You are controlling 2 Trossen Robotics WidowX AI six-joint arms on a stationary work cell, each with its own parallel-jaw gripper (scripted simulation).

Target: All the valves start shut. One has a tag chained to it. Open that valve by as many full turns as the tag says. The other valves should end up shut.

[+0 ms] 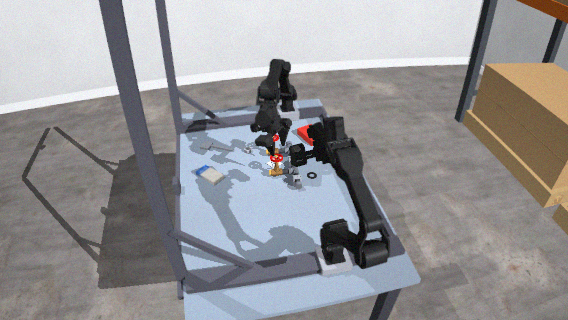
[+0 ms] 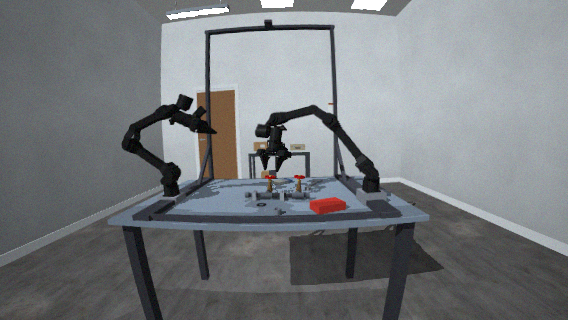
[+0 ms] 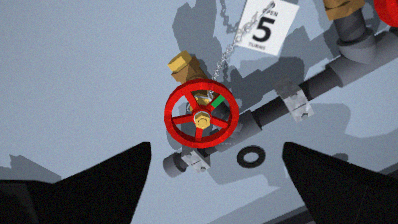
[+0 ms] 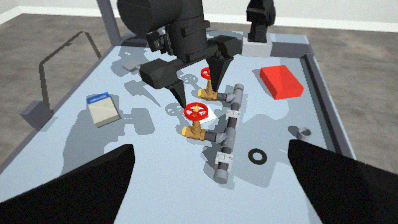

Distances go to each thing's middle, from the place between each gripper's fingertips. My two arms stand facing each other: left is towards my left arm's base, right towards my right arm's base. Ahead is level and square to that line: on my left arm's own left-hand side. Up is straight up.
The blue-and-beige box (image 4: 101, 107) is 280 mm behind my left hand (image 1: 278, 150), 30 mm to the left of it and 150 mm below it. Round my left hand: red block (image 4: 281, 83): 200 mm ahead, 240 mm to the left, 140 mm below.
Right now the blue-and-beige box is 360 mm behind my right hand (image 1: 308, 145), 320 mm below it and 300 mm to the left of it. The rest, counted from my right hand: red block: 520 mm to the left, 310 mm below, 120 mm ahead.
